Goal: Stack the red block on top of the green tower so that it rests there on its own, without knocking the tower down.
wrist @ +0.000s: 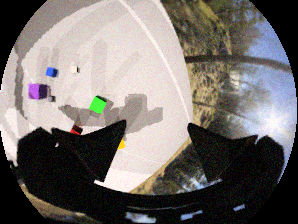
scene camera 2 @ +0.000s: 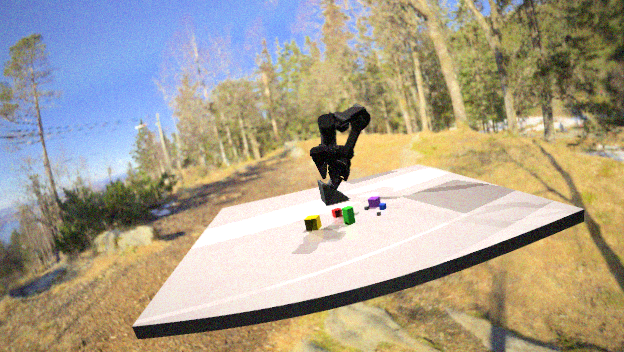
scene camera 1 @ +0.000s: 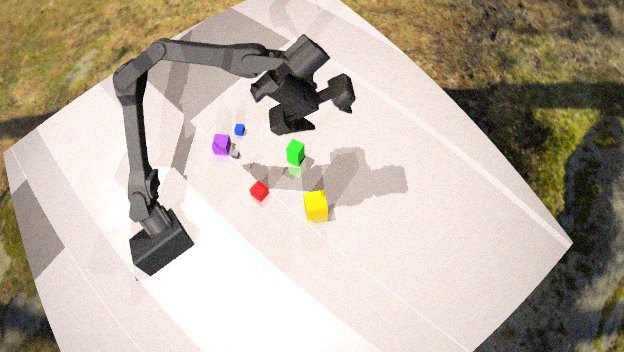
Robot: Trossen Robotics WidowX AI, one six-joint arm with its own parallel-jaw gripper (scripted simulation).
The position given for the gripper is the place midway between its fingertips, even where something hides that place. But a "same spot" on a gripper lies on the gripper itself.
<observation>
gripper: wrist; scene camera 2; scene camera 1 332, 119
same spot on gripper: (scene camera 2: 321, 160) = (wrist: 219, 164)
</observation>
